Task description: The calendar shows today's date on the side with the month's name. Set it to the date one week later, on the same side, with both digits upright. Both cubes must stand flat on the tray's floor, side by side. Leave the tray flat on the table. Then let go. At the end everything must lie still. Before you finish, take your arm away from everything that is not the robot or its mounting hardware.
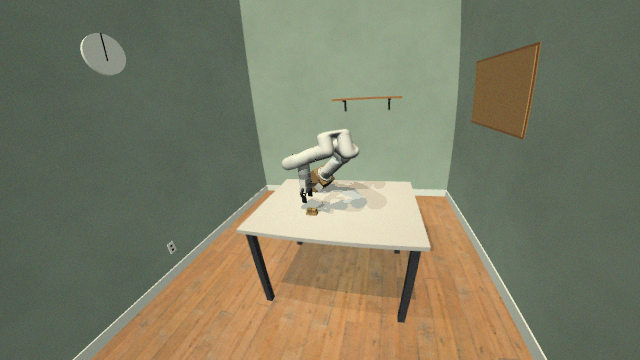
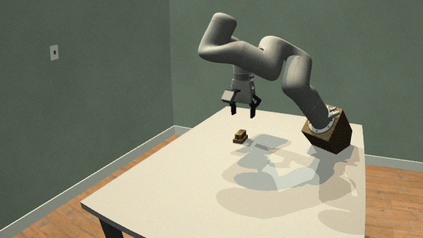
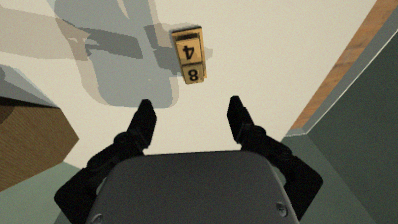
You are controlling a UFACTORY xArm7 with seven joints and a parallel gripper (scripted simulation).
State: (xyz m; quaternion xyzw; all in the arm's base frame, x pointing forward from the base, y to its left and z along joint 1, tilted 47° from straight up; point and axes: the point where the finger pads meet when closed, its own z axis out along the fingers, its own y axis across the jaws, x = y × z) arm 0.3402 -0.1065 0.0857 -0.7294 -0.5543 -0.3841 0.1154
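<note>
My hand is 9 cm above the digit cube. From my hand the other things lie so: wooden calendar tray (11 cm below, 2 cm to the left).
</note>
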